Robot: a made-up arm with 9 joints. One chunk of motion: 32 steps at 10 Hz.
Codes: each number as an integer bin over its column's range. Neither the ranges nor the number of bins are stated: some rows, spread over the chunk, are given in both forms.
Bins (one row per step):
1: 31 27 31 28 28 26
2: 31 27 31 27 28 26
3: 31 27 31 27 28 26
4: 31 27 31 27 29 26
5: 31 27 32 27 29 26
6: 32 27 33 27 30 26
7: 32 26 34 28 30 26
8: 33 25 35 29 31 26
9: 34 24 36 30 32 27
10: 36 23 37 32 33 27
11: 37 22 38 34 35 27
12: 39 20 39 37 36 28
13: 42 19 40 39 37 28
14: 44 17 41 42 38 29
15: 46 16 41 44 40 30
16: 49 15 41 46 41 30
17: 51 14 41 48 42 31
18: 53 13 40 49 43 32
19: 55 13 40 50 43 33
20: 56 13 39 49 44 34
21: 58 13 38 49 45 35
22: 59 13 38 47 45 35
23: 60 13 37 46 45 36
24: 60 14 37 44 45 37
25: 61 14 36 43 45 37
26: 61 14 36 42 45 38
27: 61 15 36 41 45 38
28: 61 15 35 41 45 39
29: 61 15 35 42 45 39
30: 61 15 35 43 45 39
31: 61 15 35 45 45 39
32: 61 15 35 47 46 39
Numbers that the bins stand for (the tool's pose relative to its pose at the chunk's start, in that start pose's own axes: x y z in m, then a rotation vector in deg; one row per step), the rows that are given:
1: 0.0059 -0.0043 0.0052 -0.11 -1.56 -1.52
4: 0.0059 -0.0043 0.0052 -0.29 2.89 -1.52
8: 0.0424 -0.0351 0.0833 0.06 11.78 -1.52
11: 0.1154 -0.0813 0.1419 0.94 29.56 7.57
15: 0.2797 -0.1737 0.2005 2.68 51.78 34.86
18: 0.4075 -0.2198 0.1810 3.56 65.11 53.05
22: 0.5170 -0.2198 0.1419 3.21 74.00 80.33
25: 0.5535 -0.2044 0.1029 2.51 74.00 98.52
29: 0.5535 -0.1890 0.0833 2.33 74.00 116.71
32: 0.5535 -0.1890 0.0833 3.21 78.44 116.71
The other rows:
2: 0.0059 -0.0043 0.0052 -0.29 -1.56 -1.52
3: 0.0059 -0.0043 0.0052 -0.29 -1.56 -1.52
5: 0.0059 -0.0043 0.0248 -0.29 2.89 -1.52
6: 0.0241 -0.0043 0.0443 -0.29 7.33 -1.52
7: 0.0241 -0.0197 0.0638 -0.11 7.33 -1.52
9: 0.0606 -0.0505 0.1029 0.24 16.22 7.57
10: 0.0971 -0.0659 0.1224 0.59 20.67 7.57
12: 0.1519 -0.1121 0.1614 1.46 34.00 16.67
13: 0.2067 -0.1275 0.1810 1.81 38.44 16.67
14: 0.2432 -0.1583 0.2005 2.33 42.89 25.76
16: 0.3344 -0.1890 0.2005 3.03 56.22 34.86
17: 0.3710 -0.2044 0.2005 3.38 60.67 43.95
19: 0.4440 -0.2198 0.1810 3.73 65.11 62.14
20: 0.4622 -0.2198 0.1614 3.56 69.56 71.24
21: 0.4987 -0.2198 0.1419 3.56 74.00 80.33
23: 0.5352 -0.2198 0.1224 3.03 74.00 89.43
24: 0.5352 -0.2044 0.1224 2.68 74.00 98.52
26: 0.5535 -0.2044 0.1029 2.33 74.00 107.62
27: 0.5535 -0.1890 0.1029 2.16 74.00 107.62
28: 0.5535 -0.1890 0.0833 2.16 74.00 116.71
30: 0.5535 -0.1890 0.0833 2.51 74.00 116.71
31: 0.5535 -0.1890 0.0833 2.86 74.00 116.71

